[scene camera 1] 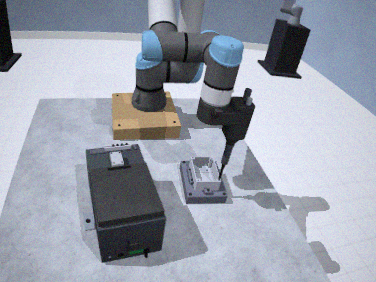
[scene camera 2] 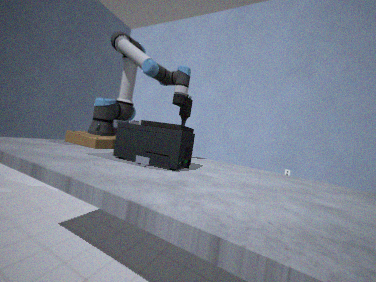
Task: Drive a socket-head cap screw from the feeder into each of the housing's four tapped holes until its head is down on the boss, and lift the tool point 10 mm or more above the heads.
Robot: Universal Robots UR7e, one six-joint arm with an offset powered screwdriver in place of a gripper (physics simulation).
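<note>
The white open-topped housing sits in a dark grey fixture on the table. My screwdriver points down, with its thin bit tip at the housing's near right corner in scene camera 1. Whether a screw is on the tip is too small to tell, and screw heads in the corner holes cannot be made out. The black feeder stands left of the housing, with a row of small dark dots on the light rail at its far end. In scene camera 2 the feeder hides the housing and the bit's tip.
The arm stands on a wooden base block behind the feeder. A small white block sits on the feeder's far part. The grey table carries everything. A black pedestal stands on the floor at the back right.
</note>
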